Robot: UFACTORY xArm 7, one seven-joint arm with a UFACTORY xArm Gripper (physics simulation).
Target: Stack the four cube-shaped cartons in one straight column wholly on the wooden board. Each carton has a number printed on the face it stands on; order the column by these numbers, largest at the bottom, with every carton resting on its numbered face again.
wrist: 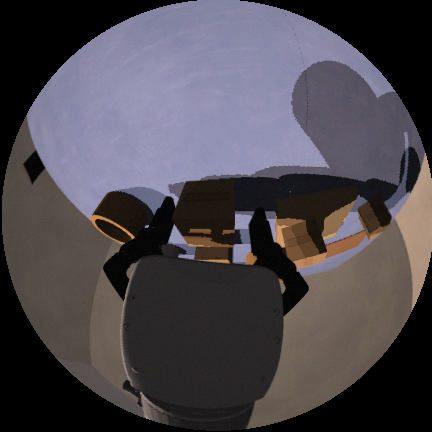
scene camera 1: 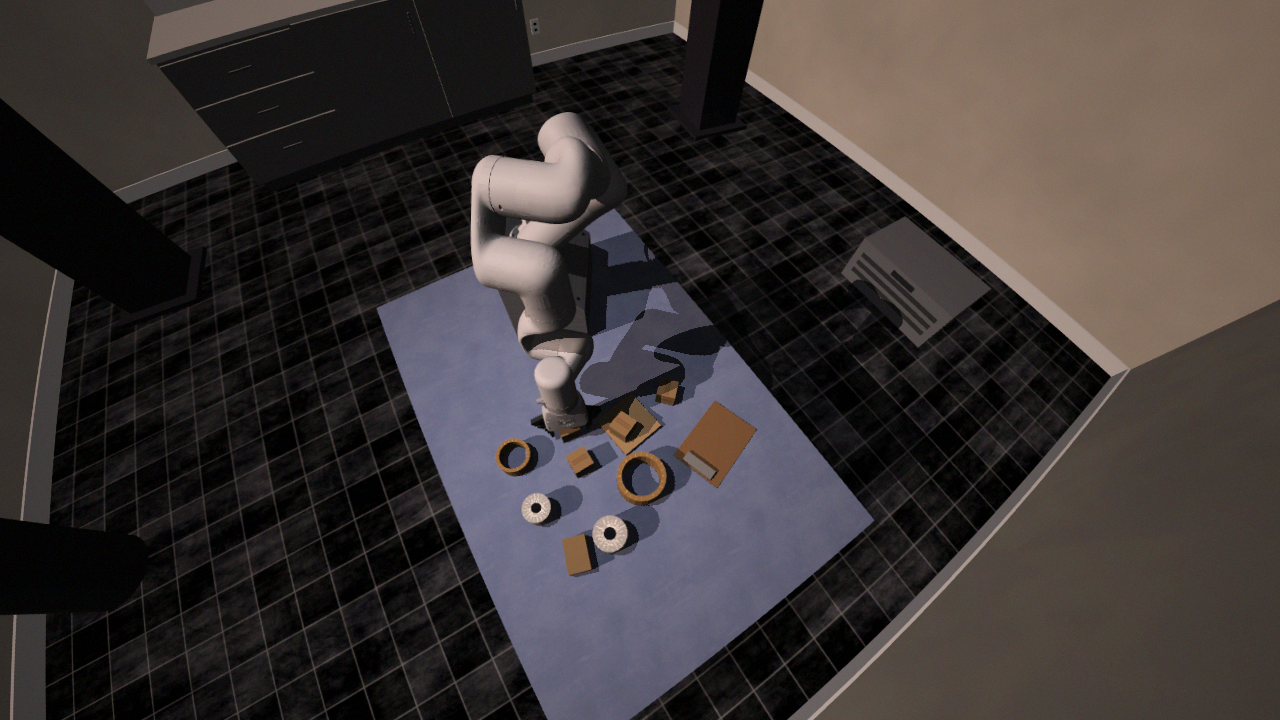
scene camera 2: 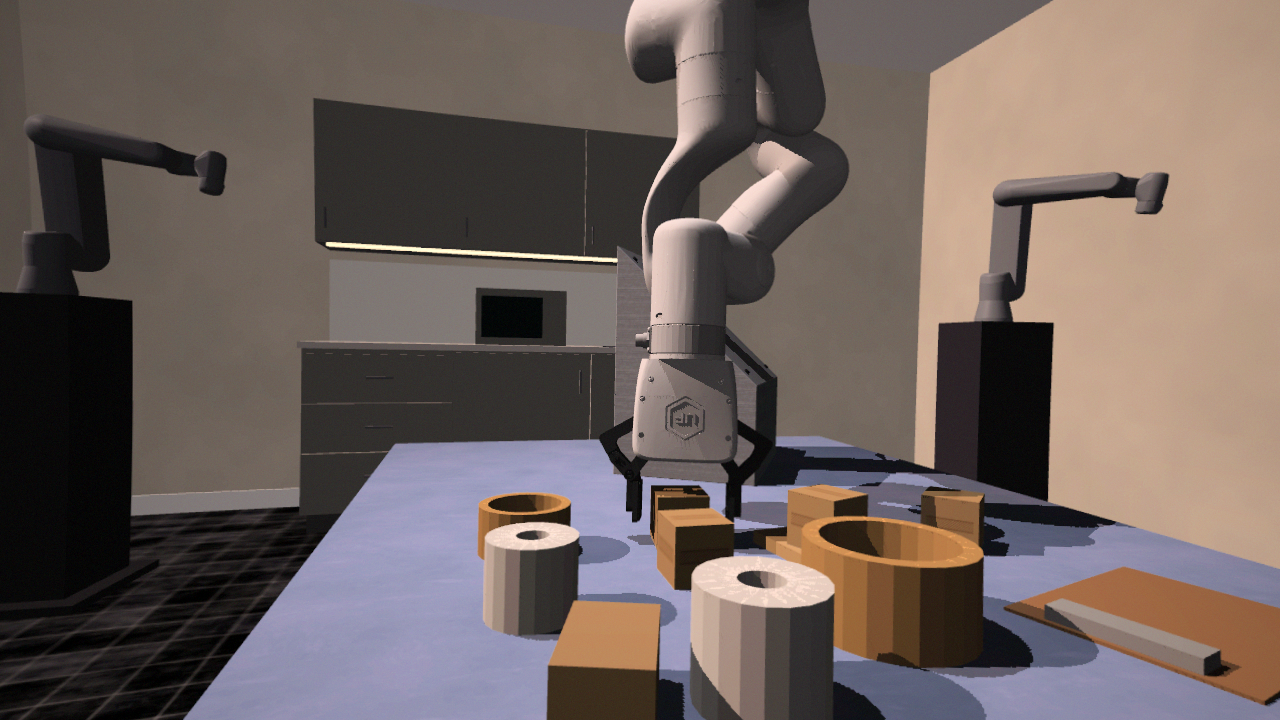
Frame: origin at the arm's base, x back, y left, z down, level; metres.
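Seen in the pictures: gripper, fingertip midpoint: (wrist: pixel 213 210) (scene camera 1: pixel 570 428).
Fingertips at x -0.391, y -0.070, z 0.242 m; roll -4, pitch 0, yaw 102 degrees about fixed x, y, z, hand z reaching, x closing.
Offsets run from my fingertips to a thing's top centre.
My gripper (scene camera 1: pixel 561 431) (scene camera 2: pixel 684 512) (wrist: pixel 213 210) is open and points down, its fingers apart on either side of one brown carton {dx +0.001, dy -0.004, dz -0.030 m} (scene camera 2: pixel 665 503) (wrist: pixel 205 212), not gripping it. A second carton {dx -0.094, dy -0.008, dz -0.030 m} (scene camera 1: pixel 580 461) (scene camera 2: pixel 695 541) (wrist: pixel 213 253) stands on the table just in front of it. A third carton {dx -0.057, dy +0.123, dz -0.042 m} (scene camera 1: pixel 623 426) (scene camera 2: pixel 827 505) (wrist: pixel 302 240) sits on the wooden board {dx -0.045, dy +0.145, dz +0.008 m} (scene camera 1: pixel 648 429) (wrist: pixel 341 212), turned at an angle to it. A fourth carton {dx -0.012, dy +0.271, dz -0.030 m} (scene camera 1: pixel 668 392) (scene camera 2: pixel 953 514) (wrist: pixel 375 217) stands beyond the board, at the right in scene camera 2. The numbers on the bottom faces are hidden.
A small wooden ring {dx -0.016, dy -0.152, dz -0.024 m} (scene camera 1: pixel 500 457) (scene camera 2: pixel 494 528) is left of the gripper. A large ring {dx -0.193, dy +0.110, dz -0.041 m} (scene camera 1: pixel 641 498) (scene camera 2: pixel 904 608) stands near the board. Two white rolls {dx -0.160, dy -0.139, dz -0.037 m} (scene camera 1: pixel 536 519) {dx -0.280, dy -0.009, dz -0.046 m} (scene camera 1: pixel 610 548) and a plain brown box {dx -0.288, dy -0.093, dz -0.023 m} (scene camera 1: pixel 578 555) stand farther forward. A clipboard {dx -0.185, dy +0.330, dz +0.007 m} (scene camera 1: pixel 725 434) lies at the right.
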